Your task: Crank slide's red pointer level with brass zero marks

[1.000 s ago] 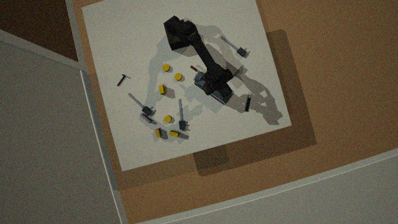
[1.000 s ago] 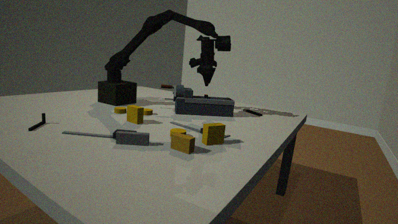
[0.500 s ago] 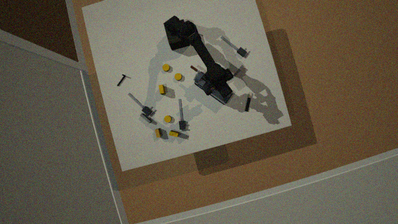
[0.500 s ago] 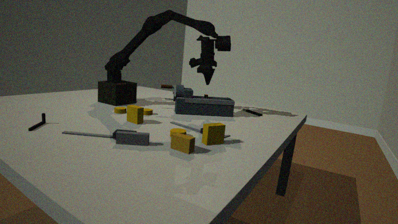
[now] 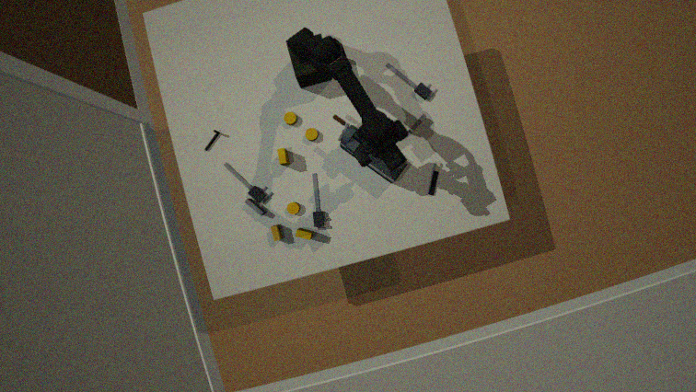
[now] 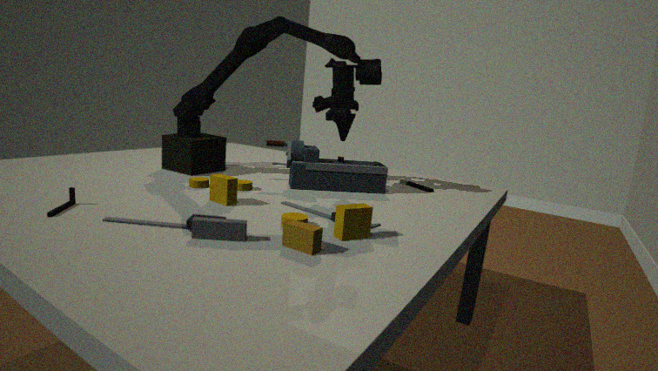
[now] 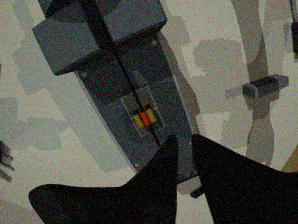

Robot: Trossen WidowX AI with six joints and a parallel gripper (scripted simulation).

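Now: the slide 10 mm ahead of my gripper tip, 20 mm to the right of it and 50 mm below it. Round my gripper tip: black l-shaped key (350 mm behind, 590 mm to the right, 120 mm below); then black bar (180 mm ahead, 180 mm to the left, 130 mm below); then brown crank handle (160 mm behind, 100 mm to the right, 20 mm below).
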